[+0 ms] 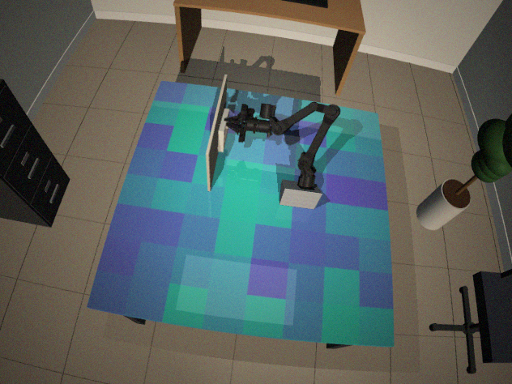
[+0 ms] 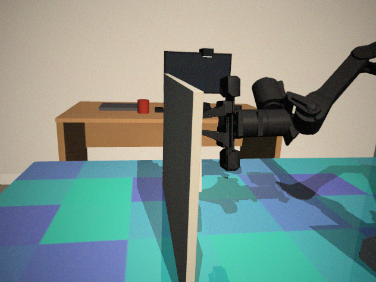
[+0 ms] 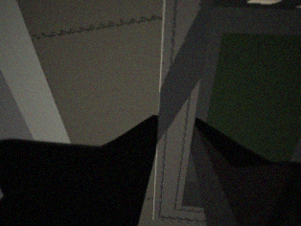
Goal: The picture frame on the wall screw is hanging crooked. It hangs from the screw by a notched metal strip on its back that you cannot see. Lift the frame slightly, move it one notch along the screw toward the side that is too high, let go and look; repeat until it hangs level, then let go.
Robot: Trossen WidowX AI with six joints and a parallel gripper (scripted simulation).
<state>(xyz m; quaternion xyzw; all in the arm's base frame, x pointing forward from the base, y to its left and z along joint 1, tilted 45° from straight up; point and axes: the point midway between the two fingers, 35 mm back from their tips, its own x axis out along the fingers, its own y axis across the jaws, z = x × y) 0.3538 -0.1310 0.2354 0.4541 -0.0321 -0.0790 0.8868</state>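
Now: the picture frame 5 cm below my gripper tip, 1 cm to the left of it and 1 cm ahead of it. Also, from my gripper tip: wall panel (6 cm below, 2 cm ahead, 1 cm to the left).
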